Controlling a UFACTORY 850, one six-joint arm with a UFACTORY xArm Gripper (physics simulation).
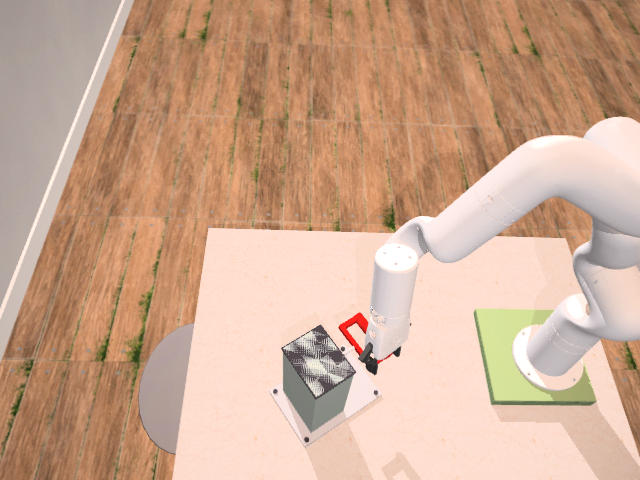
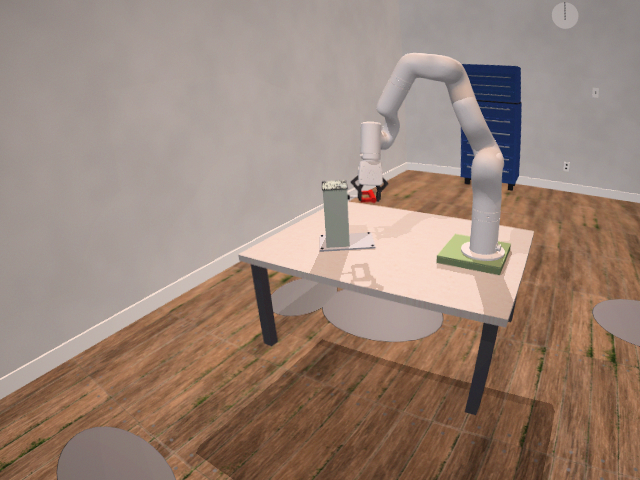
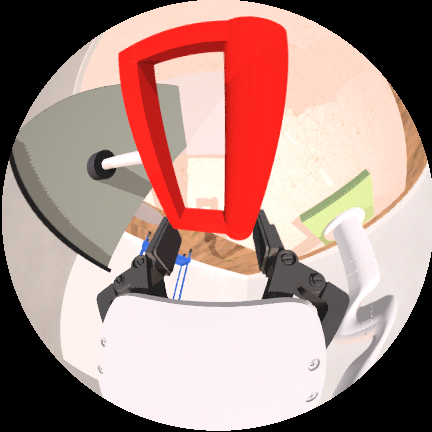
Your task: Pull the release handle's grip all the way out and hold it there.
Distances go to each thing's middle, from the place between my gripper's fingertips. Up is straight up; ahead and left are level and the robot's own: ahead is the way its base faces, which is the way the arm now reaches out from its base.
Scene:
I see the pale base plate [image 1: 363, 391] 20 cm below my hand, 12 cm ahead of it and 2 cm to the left of it.

